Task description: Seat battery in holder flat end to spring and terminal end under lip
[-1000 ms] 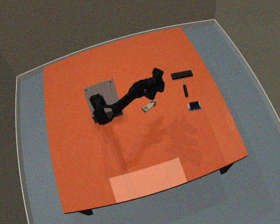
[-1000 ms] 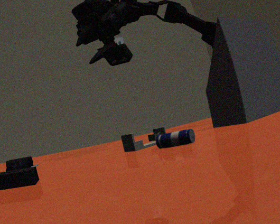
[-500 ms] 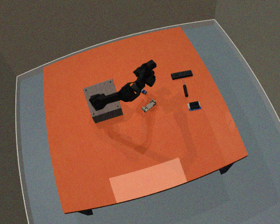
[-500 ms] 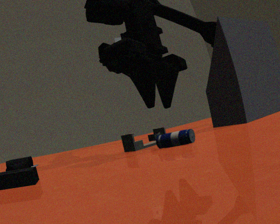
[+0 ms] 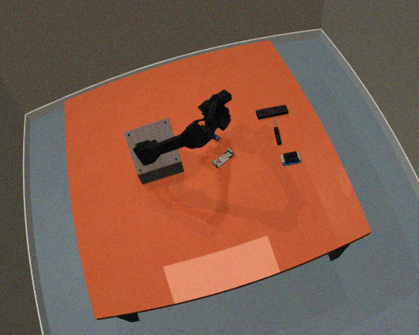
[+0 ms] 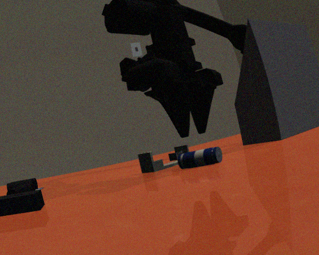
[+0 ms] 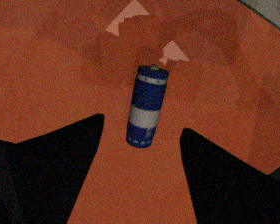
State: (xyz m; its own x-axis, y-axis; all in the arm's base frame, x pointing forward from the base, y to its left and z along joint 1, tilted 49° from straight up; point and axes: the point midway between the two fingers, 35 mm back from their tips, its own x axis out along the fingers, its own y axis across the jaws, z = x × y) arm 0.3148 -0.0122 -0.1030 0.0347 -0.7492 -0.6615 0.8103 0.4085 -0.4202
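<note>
Now: gripper tip 3 cm above the battery. Round my gripper tip: white plate 30 cm ahead, 22 cm to the right, 4 cm below; then flat black bar 31 cm ahead, 5 cm to the left, 3 cm below.
</note>
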